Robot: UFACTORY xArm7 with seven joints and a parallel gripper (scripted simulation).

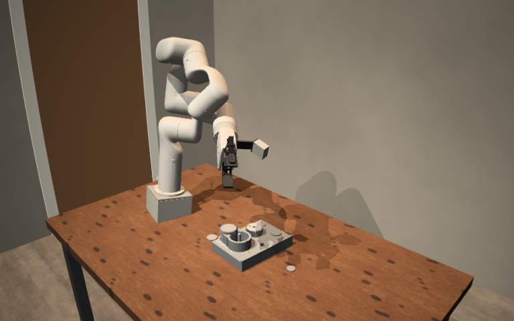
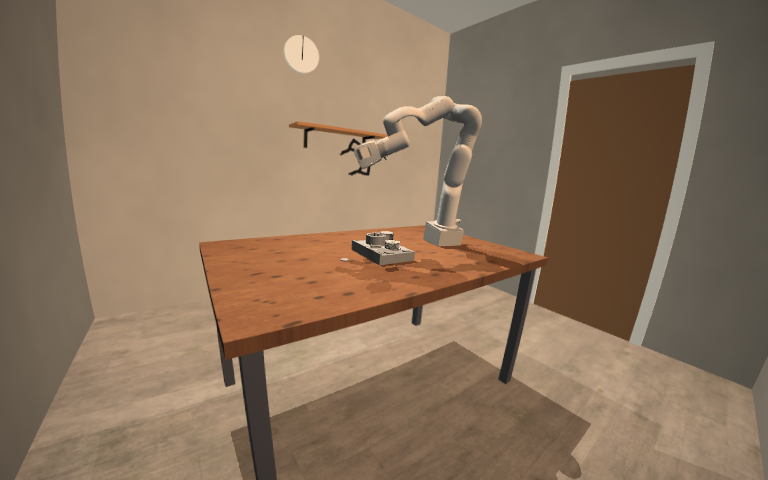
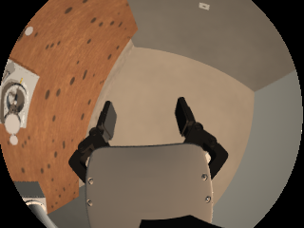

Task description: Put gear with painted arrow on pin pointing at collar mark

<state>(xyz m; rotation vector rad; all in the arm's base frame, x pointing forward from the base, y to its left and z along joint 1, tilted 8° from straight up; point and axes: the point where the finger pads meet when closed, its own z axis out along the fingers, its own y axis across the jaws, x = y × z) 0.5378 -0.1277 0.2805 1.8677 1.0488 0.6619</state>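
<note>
Now: hand 130 mm past the gear, 200 mm to the right of it and 320 mm above it. The rest, counted from my hand: flat disc (80 mm behind, 260 mm to the left, 340 mm below); short peg (60 mm behind, 170 mm to the left, 330 mm below).
</note>
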